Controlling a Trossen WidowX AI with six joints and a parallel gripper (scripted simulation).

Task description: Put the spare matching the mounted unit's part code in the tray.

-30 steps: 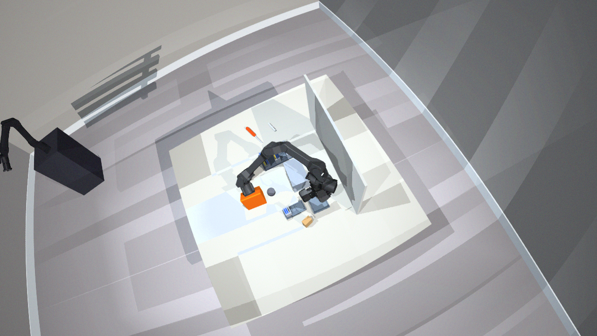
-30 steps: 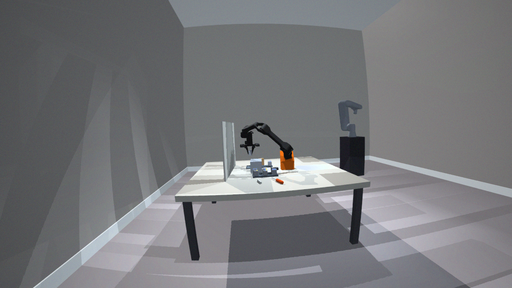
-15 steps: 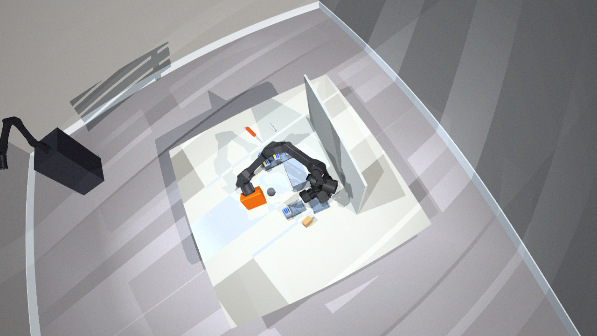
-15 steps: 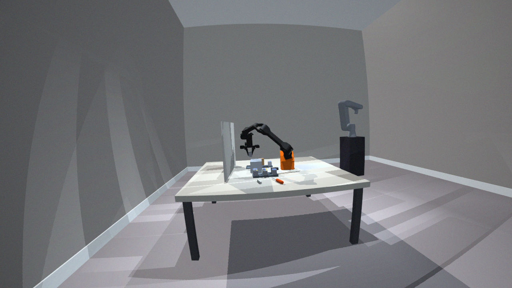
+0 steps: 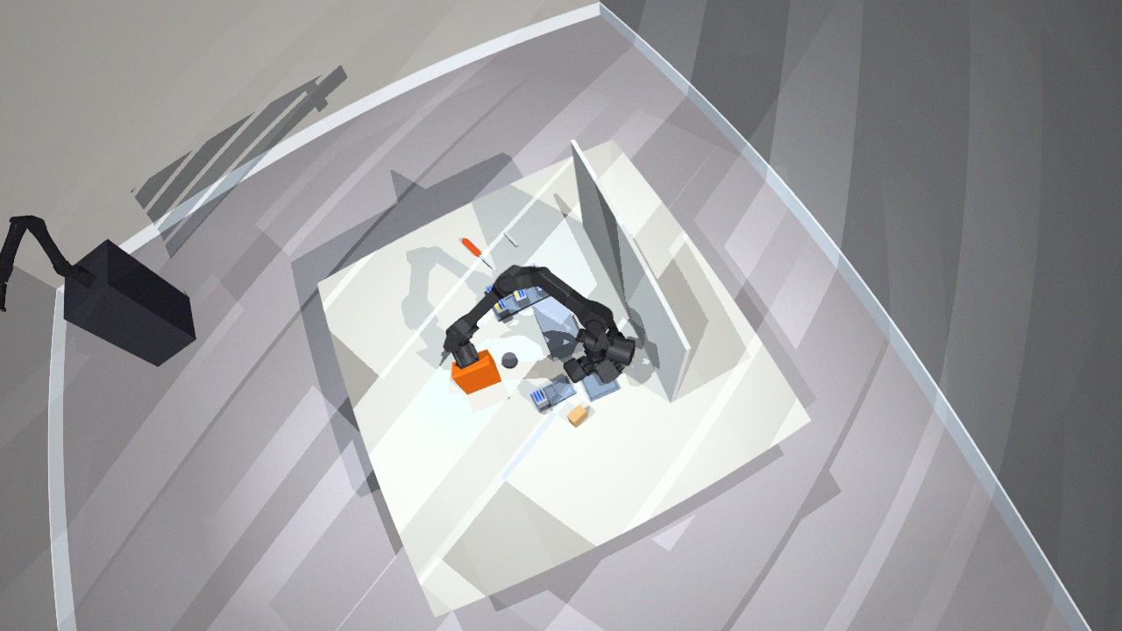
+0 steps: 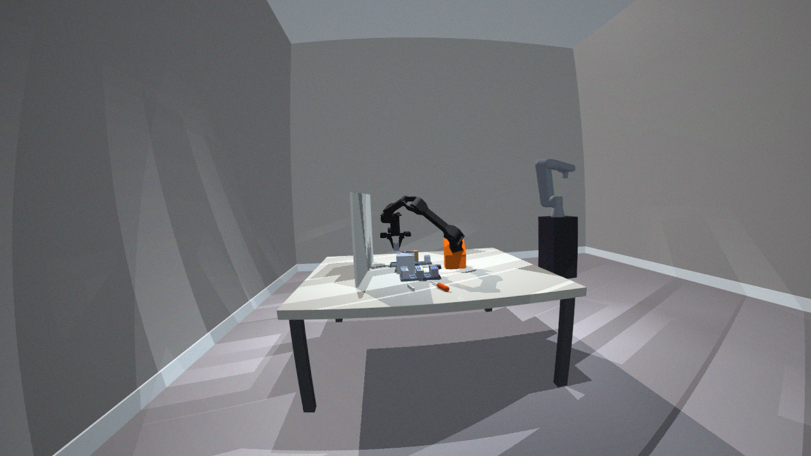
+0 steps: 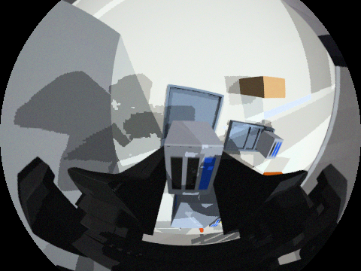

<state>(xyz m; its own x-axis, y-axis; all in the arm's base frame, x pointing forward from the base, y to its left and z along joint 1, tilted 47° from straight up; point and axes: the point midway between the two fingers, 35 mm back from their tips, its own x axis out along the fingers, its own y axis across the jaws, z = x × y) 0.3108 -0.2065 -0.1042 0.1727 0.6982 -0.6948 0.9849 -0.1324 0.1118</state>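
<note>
Right now the tray is 10 mm behind my gripper tip, 10 mm to the left of it and 100 mm below it. The rest, counted from my gripper tip: cardboard box (120 mm behind, 70 mm to the right, 70 mm below); grey spare unit (20 mm above); flat dark holder (150 mm behind, 30 mm to the left, 100 mm below).
</note>
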